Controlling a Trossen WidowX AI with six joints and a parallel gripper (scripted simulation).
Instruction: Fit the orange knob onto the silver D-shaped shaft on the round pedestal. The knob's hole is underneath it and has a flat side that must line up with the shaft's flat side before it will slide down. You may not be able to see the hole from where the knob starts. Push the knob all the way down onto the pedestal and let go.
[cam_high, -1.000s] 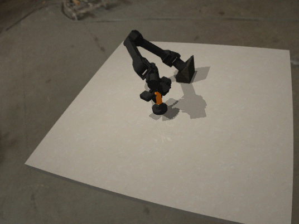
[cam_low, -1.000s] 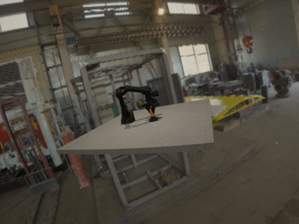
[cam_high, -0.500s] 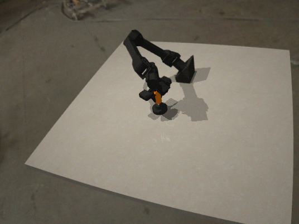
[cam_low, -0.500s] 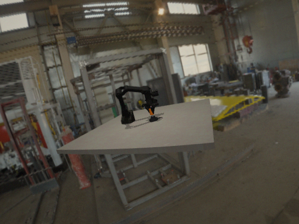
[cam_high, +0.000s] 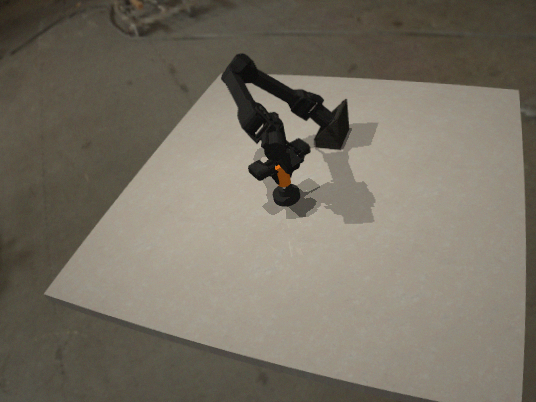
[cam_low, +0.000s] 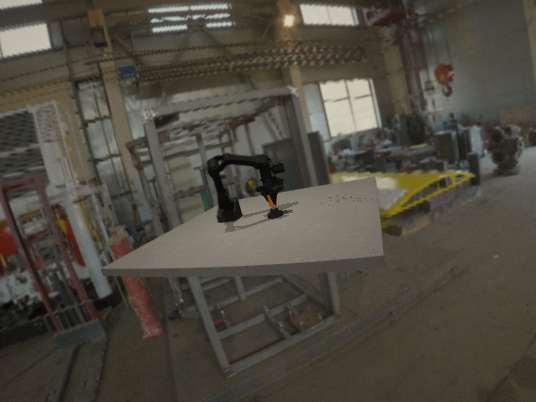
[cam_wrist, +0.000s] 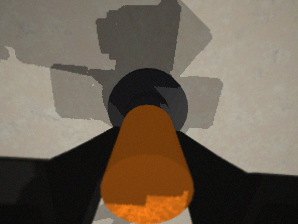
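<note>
The round pedestal lies 40 mm below my gripper tip. Round my gripper tip: orange knob (30 mm above).
</note>
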